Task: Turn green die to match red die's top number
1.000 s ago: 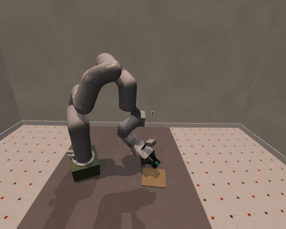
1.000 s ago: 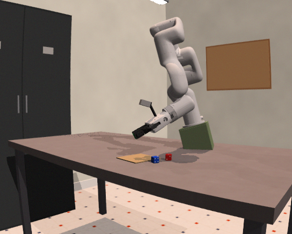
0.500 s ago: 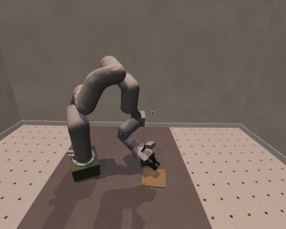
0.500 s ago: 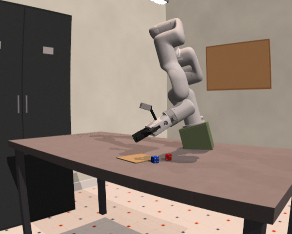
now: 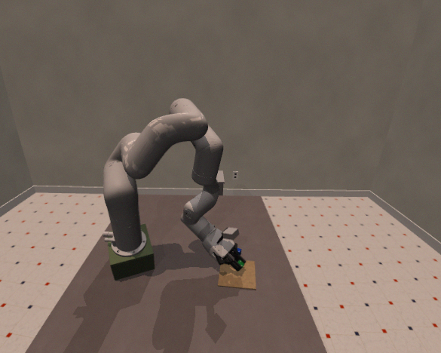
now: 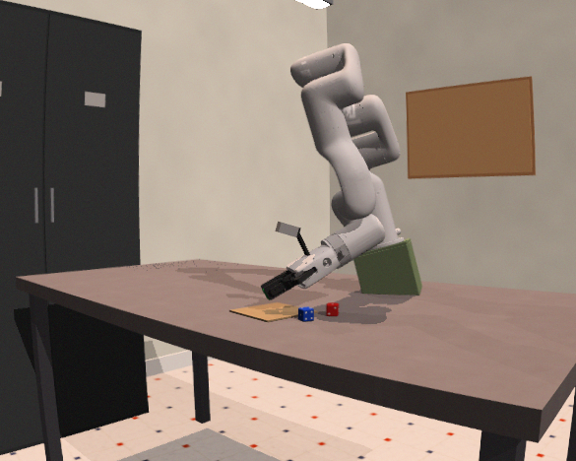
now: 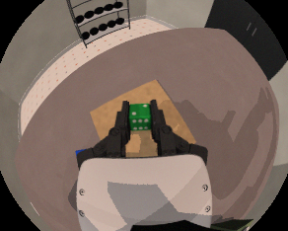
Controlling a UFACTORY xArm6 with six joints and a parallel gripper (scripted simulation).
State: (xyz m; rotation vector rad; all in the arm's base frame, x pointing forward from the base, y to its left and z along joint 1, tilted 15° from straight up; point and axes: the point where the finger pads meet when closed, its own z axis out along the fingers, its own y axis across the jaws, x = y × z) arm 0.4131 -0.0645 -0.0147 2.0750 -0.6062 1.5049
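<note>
The tan mat lies 50 mm below my hand. From my hand the other things lie so: green die 10 mm ahead, 10 mm below; red die 50 mm behind, 120 mm to the left, 40 mm below; blue die 20 mm ahead, 100 mm to the left, 40 mm below.
</note>
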